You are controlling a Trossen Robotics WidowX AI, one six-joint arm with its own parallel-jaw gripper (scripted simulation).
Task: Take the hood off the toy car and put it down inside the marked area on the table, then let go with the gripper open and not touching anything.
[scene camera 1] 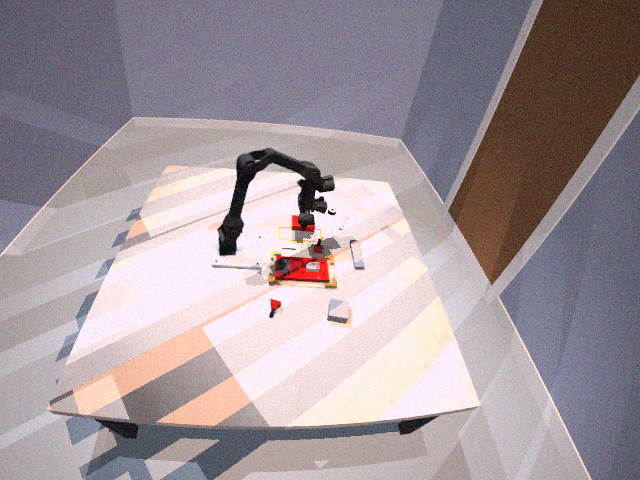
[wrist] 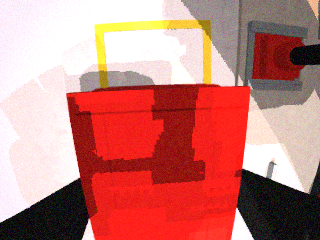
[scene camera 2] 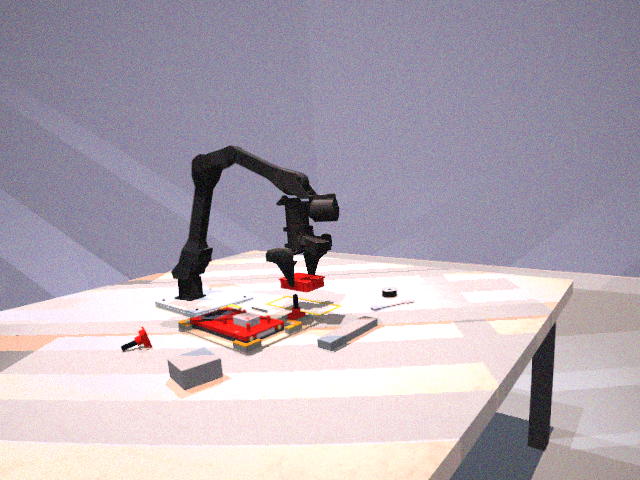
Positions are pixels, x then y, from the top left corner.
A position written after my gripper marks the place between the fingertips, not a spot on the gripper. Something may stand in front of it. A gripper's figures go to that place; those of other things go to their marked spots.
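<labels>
My gripper (wrist: 161, 178): 10 cm from the lens. Red hood (wrist: 153, 154): 7 cm from the lens.
</labels>
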